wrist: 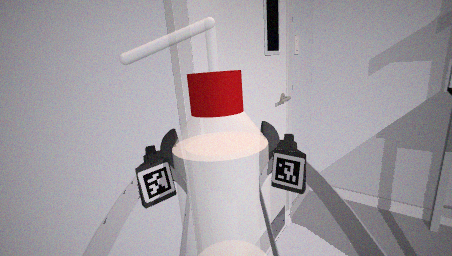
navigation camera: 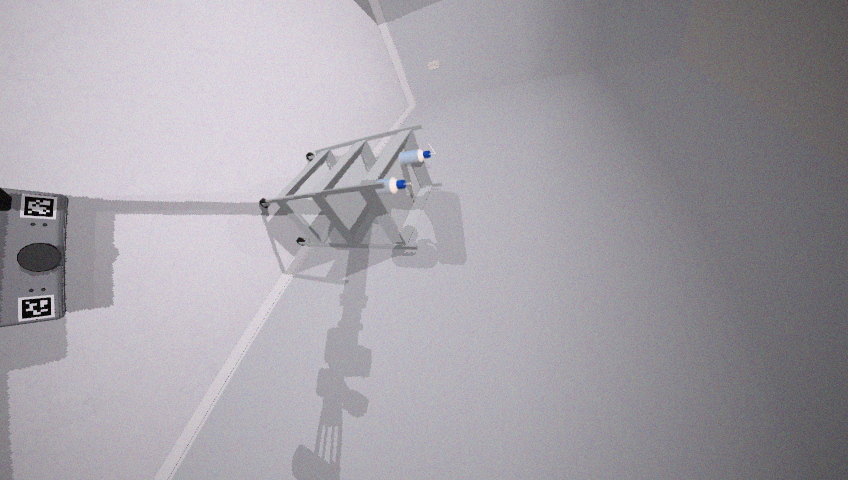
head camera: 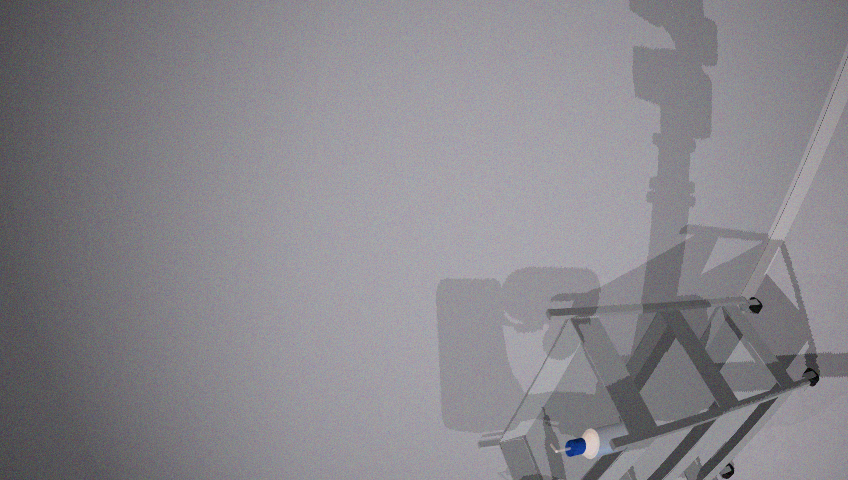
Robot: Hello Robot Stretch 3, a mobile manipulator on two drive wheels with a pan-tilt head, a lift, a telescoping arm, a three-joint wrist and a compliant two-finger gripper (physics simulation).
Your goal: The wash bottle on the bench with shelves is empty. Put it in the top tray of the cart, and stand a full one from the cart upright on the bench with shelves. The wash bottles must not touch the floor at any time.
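Note:
I can see my gripper (wrist: 220, 143), and there's a white wash bottle (wrist: 220, 153) too. The white wash bottle is out of frame in the head camera view, and the white wash bottle is out of frame in the navigation camera view. There's a door (wrist: 266, 79) here as well, plus a grey cart (head camera: 683, 401) (navigation camera: 327, 193).

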